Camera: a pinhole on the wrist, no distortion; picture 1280 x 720 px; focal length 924.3 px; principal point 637.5 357.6 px. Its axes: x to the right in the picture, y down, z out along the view. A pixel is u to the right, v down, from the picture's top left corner.
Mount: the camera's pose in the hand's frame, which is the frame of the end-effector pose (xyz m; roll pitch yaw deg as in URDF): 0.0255 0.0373 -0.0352 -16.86 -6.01 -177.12
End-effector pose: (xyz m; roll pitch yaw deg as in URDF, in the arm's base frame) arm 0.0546 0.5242 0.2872 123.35 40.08 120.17
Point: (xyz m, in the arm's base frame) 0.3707 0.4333 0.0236
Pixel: 823.6 515.2
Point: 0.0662 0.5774 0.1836
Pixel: 174.2 618.4
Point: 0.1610 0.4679 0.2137
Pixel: 1055.6 648.7
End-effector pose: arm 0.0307 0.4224 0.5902 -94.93 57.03 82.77
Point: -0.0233 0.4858 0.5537
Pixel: 457.9 684.7
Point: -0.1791 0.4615 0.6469
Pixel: 990.4 434.8
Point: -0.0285 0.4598 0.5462
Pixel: 511.5 475.7
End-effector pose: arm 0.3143 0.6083 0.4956 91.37 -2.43 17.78
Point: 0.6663 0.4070 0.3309
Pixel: 199.4 593.1
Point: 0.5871 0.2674 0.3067
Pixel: 521.5 516.1
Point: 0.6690 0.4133 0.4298
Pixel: 124.0 387.6
